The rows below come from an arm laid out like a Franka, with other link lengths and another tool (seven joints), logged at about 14 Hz.
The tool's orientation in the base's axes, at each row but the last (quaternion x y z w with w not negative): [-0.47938 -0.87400 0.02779 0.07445]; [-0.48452 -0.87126 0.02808 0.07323]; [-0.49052 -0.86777 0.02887 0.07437]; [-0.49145 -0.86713 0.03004 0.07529]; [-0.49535 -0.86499 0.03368 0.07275]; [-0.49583 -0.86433 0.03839 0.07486]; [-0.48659 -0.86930 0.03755 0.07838]
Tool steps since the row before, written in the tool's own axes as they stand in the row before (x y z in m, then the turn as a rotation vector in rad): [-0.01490 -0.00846 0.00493 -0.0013 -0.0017 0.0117]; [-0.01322 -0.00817 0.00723 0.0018 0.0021 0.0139]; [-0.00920 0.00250 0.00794 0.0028 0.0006 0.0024]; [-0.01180 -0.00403 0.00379 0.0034 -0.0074 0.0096]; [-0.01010 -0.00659 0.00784 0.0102 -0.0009 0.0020]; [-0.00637 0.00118 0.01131 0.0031 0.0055 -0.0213]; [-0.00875 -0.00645 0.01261 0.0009 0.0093 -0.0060]
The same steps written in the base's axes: [0.00006 -0.01699 -0.00539 -0.0026 -0.0017 -0.0115]; [-0.00111 -0.01538 -0.00749 -0.0013 0.0029 -0.0138]; [0.00554 -0.00640 -0.00907 -0.0013 0.0028 -0.0022]; [0.00194 -0.01210 -0.00442 -0.0095 -0.0007 -0.0082]; [-0.00183 -0.01194 -0.00781 -0.0062 0.0084 -0.0009]; [0.00228 -0.00481 -0.01190 0.0067 0.0053 0.0205]; [-0.00310 -0.01069 -0.01238 0.0084 0.0056 0.0047]
